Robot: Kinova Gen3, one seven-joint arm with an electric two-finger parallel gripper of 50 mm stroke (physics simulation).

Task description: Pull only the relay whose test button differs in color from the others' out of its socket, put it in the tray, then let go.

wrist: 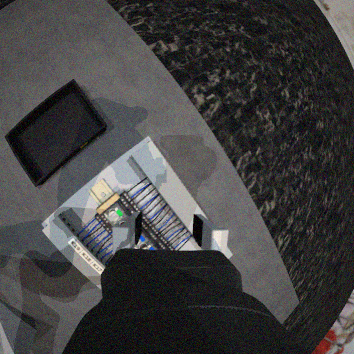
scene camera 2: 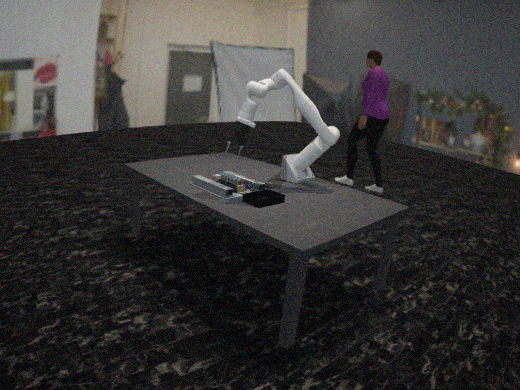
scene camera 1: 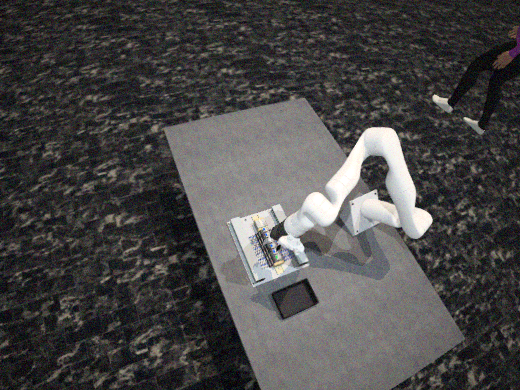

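Seen in the pictures: gripper, between the fingertips: (wrist: pixel 167 223) (scene camera 2: pixel 231 156) (scene camera 1: pixel 270 246); arm's base, origin of its link: (scene camera 2: pixel 299 163) (scene camera 1: pixel 368 208).
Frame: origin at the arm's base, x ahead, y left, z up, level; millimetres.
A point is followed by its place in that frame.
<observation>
The relay with a green test button (scene camera 1: pixel 276 257) @(x 510, y 26, z -23 mm) (wrist: pixel 116 215) @(x 502, y 24, z -24 mm) sits in its socket at the tray-side end of the relay row. Other relays (wrist: pixel 144 241) @(x 499, y -52, z -56 mm) in the row show blue buttons; part of the row is hidden by my gripper in the wrist view. The row is mounted on a pale panel (scene camera 1: pixel 242 239) (wrist: pixel 125 161) @(x 573, y 74, z -89 mm). The black tray (scene camera 1: pixel 295 299) @(x 503, y 206, z -88 mm) (scene camera 2: pixel 264 198) @(x 468, y 171, z -91 mm) (wrist: pixel 56 132) @(x 509, y 203, z -89 mm) lies beside the panel and is empty. My gripper (scene camera 2: pixel 234 149) @(x 545, y 6, z 88 mm) (wrist: pixel 167 223) @(x 545, y 6, z 88 mm) is open and empty, high above the panel. Its fingertips are hard to make out in scene camera 1.
Grey wire ducts (scene camera 2: pixel 212 185) @(x 619, y -35, z -55 mm) stand along the panel's sides, with bundles of wires (wrist: pixel 159 212) @(x 556, y -36, z -69 mm) beside the relays. A yellowish end block (wrist: pixel 108 203) @(x 502, y 42, z -51 mm) stands next to the green-button relay. The arm base (scene camera 1: pixel 364 212) @(x 45, y 17, z 17 mm) (scene camera 2: pixel 296 169) @(x 56, y 25, z -24 mm) is on the table (scene camera 1: pixel 225 150) @(x 453, y -631, z -92 mm). A person (scene camera 2: pixel 375 100) stands beyond the table.
</observation>
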